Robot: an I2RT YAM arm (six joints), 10 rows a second.
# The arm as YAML. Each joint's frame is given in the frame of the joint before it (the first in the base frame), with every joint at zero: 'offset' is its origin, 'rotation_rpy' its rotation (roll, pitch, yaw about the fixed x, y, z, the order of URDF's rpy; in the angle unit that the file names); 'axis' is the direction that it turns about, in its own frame. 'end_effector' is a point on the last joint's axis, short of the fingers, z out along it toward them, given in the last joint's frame.
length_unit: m
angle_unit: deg
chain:
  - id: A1
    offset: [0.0, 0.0, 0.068]
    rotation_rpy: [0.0, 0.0, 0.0]
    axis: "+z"
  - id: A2
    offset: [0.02, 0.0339, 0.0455]
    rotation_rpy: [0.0, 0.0, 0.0]
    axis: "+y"
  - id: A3
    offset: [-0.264, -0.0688, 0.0]
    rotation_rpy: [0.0, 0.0, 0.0]
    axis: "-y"
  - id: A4
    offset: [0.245, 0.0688, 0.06]
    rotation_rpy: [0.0, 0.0, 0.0]
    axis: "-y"
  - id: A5
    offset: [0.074, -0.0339, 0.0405]
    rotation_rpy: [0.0, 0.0, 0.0]
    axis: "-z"
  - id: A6
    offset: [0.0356, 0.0, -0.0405]
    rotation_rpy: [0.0, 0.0, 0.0]
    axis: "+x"
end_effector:
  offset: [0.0, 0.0, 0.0]
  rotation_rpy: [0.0, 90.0, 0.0]
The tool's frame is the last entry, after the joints.
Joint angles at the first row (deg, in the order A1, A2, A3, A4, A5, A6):
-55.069 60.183 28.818 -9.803 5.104 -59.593
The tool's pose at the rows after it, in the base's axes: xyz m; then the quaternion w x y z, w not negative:
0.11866 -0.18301 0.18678 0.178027 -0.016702 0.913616 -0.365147
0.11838 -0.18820 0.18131 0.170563 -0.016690 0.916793 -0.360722
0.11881 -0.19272 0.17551 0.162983 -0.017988 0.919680 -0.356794
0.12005 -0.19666 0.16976 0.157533 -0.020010 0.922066 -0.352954
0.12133 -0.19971 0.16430 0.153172 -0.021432 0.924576 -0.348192
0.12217 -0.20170 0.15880 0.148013 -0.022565 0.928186 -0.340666
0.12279 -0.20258 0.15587 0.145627 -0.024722 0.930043 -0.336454
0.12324 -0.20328 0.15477 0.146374 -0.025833 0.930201 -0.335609
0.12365 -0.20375 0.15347 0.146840 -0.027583 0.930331 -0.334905
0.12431 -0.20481 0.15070 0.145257 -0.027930 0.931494 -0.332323
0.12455 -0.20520 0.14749 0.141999 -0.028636 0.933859 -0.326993
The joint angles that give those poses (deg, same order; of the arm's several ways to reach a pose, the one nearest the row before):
-56.227 63.199 28.839 -7.901 4.994 -60.533
-57.059 65.298 28.884 -6.742 4.818 -61.233
-57.583 67.416 28.884 -5.477 4.863 -61.888
-57.844 69.515 28.884 -4.100 4.885 -62.369
-57.977 71.397 28.884 -2.982 4.884 -62.632
-58.063 73.055 28.883 -2.437 4.863 -62.784
-58.062 73.931 28.885 -2.154 4.777 -62.980
-58.085 74.347 28.885 -1.782 4.601 -63.068
-58.084 74.740 28.817 -1.365 4.449 -63.220
-58.084 75.614 28.796 -0.841 4.448 -63.242
-58.085 76.424 28.752 -0.753 4.448 -63.287

